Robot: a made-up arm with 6 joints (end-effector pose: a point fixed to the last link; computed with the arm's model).
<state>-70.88 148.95 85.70 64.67 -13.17 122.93</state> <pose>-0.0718 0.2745 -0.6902 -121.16 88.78 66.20</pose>
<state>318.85 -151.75 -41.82 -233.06 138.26 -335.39</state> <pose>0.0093 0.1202 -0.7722 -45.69 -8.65 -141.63</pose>
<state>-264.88 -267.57 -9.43 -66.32 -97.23 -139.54</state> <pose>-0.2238 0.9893 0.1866 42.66 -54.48 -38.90</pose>
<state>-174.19 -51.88 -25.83 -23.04 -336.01 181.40</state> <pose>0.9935 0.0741 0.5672 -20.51 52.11 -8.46</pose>
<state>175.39 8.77 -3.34 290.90 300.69 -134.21</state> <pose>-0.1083 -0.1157 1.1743 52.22 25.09 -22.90</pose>
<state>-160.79 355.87 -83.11 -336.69 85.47 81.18</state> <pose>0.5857 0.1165 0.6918 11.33 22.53 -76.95</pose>
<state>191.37 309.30 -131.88 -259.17 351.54 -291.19</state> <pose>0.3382 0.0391 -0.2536 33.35 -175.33 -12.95</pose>
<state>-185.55 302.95 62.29 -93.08 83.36 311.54</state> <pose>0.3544 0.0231 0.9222 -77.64 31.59 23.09</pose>
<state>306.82 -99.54 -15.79 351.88 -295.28 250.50</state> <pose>-0.6024 0.8547 -0.1516 43.74 -56.83 -147.92</pose>
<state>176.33 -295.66 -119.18 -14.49 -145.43 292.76</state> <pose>-0.0126 -0.0565 0.5315 -155.06 -77.45 34.23</pose>
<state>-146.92 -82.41 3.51 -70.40 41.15 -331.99</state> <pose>0.8969 0.6077 0.3064 -39.95 -84.28 -134.09</pose>
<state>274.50 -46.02 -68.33 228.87 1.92 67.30</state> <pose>-0.0333 0.9368 0.1568 -25.06 -136.93 -84.06</pose>
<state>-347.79 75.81 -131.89 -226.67 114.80 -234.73</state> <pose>-0.0248 0.1068 0.4502 -59.55 151.26 60.49</pose>
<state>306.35 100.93 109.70 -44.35 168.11 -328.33</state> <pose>0.1529 -0.1599 -0.3735 23.52 2.10 19.85</pose>
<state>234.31 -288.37 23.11 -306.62 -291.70 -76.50</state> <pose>-0.5072 -0.9088 0.1450 66.73 110.08 -30.88</pose>
